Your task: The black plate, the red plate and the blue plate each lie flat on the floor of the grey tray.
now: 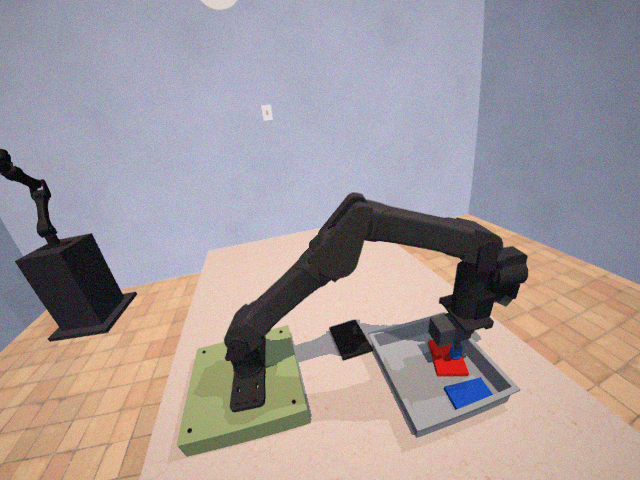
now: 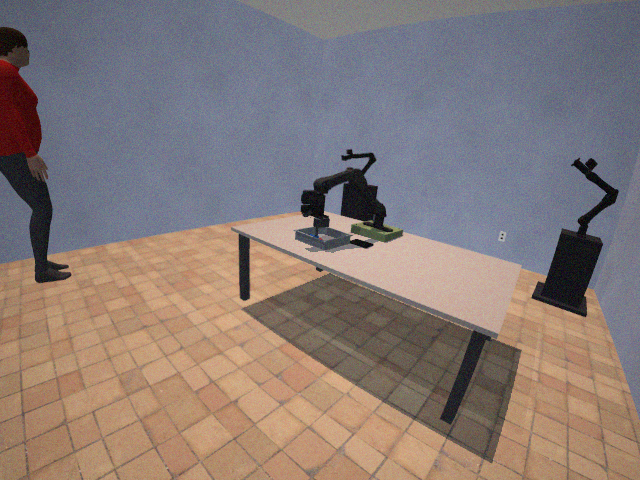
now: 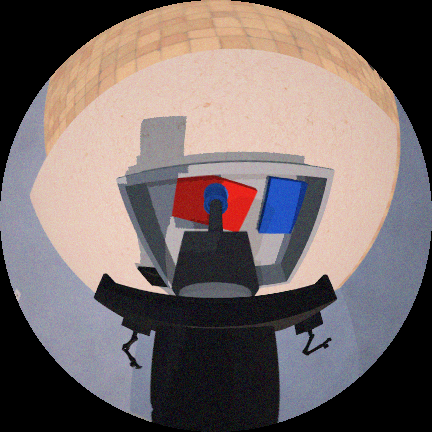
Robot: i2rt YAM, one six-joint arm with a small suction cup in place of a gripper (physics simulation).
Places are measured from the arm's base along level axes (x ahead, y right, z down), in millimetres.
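Pixels of known places: hand, tool point: (image 1: pixel 455 354) (image 2: pixel 315 240) (image 3: pixel 215 193); arm's base, link origin: (image 1: pixel 250 369) (image 2: pixel 377 227).
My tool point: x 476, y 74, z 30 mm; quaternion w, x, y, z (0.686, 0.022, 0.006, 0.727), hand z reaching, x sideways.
For each thing: its middle in the pictures, then the offset to it from my tool point. Level surfaces: height alone.
- grey tray, body centre: (image 3: pixel 229 239) (image 1: pixel 434 366) (image 2: pixel 322 236) dx -68, dy +16, dz -7 mm
- red plate, body centre: (image 3: pixel 211 201) (image 1: pixel 447 357) dx -16, dy -6, dz +10 mm
- blue plate, body centre: (image 3: pixel 281 207) (image 1: pixel 470 395) dx -28, dy +94, dz +10 mm
- black plate, body centre: (image 3: pixel 163 277) (image 1: pixel 349 338) (image 2: pixel 361 243) dx -221, dy -142, dz +14 mm
- table, surface height: dz +18 mm
The grey tray (image 1: pixel 461 420) (image 3: pixel 132 201) (image 2: pixel 328 241) stands on the table right of the arm. The red plate (image 1: pixel 453 368) (image 3: pixel 239 203) lies inside it, toward the far end. The blue plate (image 1: pixel 468 392) (image 3: pixel 282 205) lies flat on the tray floor nearer the front. The black plate (image 1: pixel 350 339) (image 3: pixel 151 275) (image 2: pixel 361 243) is outside the tray, on the table by its far left corner. My suction cup (image 1: pixel 456 353) (image 3: pixel 216 193) (image 2: pixel 318 228) sits over the red plate's far half, at or just above it, holding nothing.
The arm stands on a green base block (image 1: pixel 209 414) (image 2: pixel 376 231) at the left of the table (image 1: pixel 347 452). A black stand (image 1: pixel 94 286) is on the floor at the far left. The table edge runs close behind the tray.
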